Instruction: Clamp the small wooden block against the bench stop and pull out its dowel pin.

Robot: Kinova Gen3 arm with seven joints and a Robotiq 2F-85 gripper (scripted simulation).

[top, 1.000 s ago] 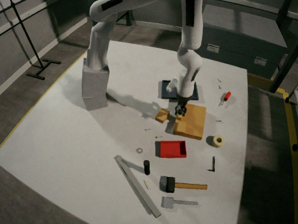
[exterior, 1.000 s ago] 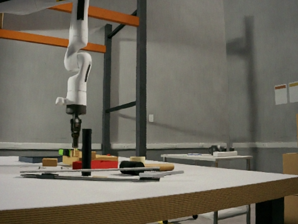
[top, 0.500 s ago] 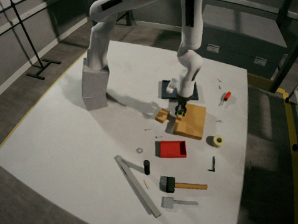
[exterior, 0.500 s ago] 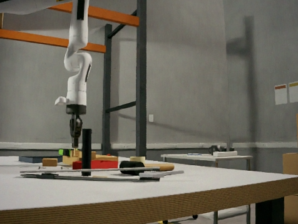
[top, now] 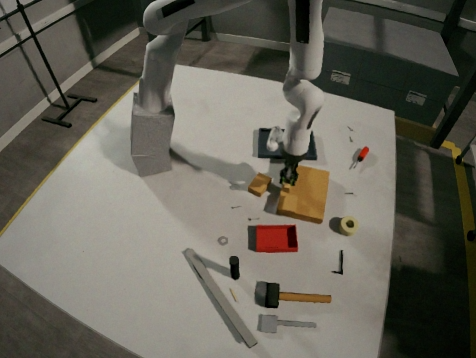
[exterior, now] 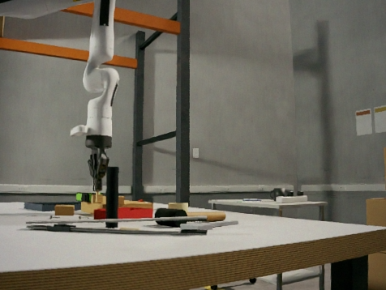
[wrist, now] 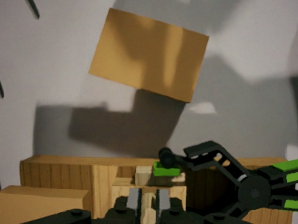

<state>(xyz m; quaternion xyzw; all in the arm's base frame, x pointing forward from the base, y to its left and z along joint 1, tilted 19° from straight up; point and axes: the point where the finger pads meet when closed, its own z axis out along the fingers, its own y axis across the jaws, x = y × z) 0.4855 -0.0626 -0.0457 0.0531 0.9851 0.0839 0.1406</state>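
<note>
Now: hand 20 mm above the dowel pin. From my hand the other things lie so: pale wooden block 40 mm below; then wooden bench board 60 mm ahead, 60 mm below; then tan wooden block 90 mm behind, 10 mm to the left, 70 mm below.
</note>
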